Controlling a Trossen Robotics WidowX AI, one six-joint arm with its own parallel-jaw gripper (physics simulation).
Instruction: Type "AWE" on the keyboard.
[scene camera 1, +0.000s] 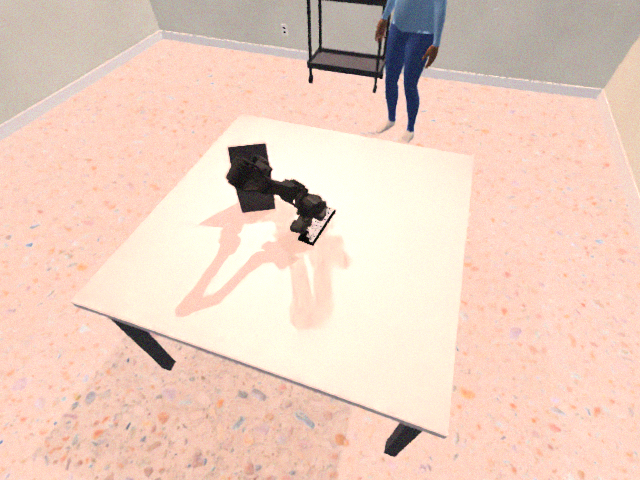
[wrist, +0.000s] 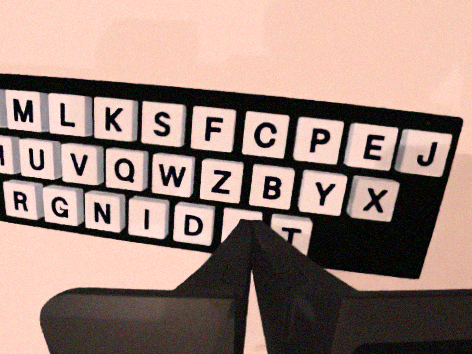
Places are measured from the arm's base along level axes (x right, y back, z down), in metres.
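Pixels of known places: gripper, fingertip midpoint: (scene camera 1: 309, 226) (wrist: 250, 229).
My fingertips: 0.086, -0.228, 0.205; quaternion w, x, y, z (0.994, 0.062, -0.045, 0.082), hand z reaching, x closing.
For each thing: its middle in the pictures, then the offset to it from my fingertips, as dx, dy, dz. Level surfaces: height alone.
- black keyboard, body centre: (wrist: 188, 173) (scene camera 1: 317, 224) -0.023, -0.026, +0.005
- W key, body centre: (wrist: 173, 174) -0.028, -0.027, +0.000
- E key, body centre: (wrist: 370, 146) +0.050, -0.029, +0.000
- bottom-row key, body centre: (wrist: 241, 226) -0.004, -0.001, +0.003
- D key, body centre: (wrist: 194, 223) -0.023, -0.005, +0.000
- T key, body centre: (wrist: 289, 235) +0.016, +0.004, +0.000
- white table, surface height: dz +0.013
The black keyboard (scene camera 1: 324, 228) (wrist: 372, 251) with white letter keys lies on the table, under the end of the arm. In the wrist view the W key (wrist: 172, 176) is in the middle row and the E key (wrist: 373, 147) is in the top row, second from the right. My gripper (wrist: 250, 229) is shut and empty. Its tips cover most of a bottom-row key (wrist: 241, 218) between the D key (wrist: 193, 225) and the T key (wrist: 294, 235); that key's letter is hidden. I cannot tell whether the tips touch it.
The white table (scene camera 1: 392, 289) carries the arm's dark base plate (scene camera 1: 258, 201) at the back left. Shadows of the arm fall across the table. A person in blue (scene camera 1: 408, 56) stands behind the table, next to a black shelf cart (scene camera 1: 345, 70).
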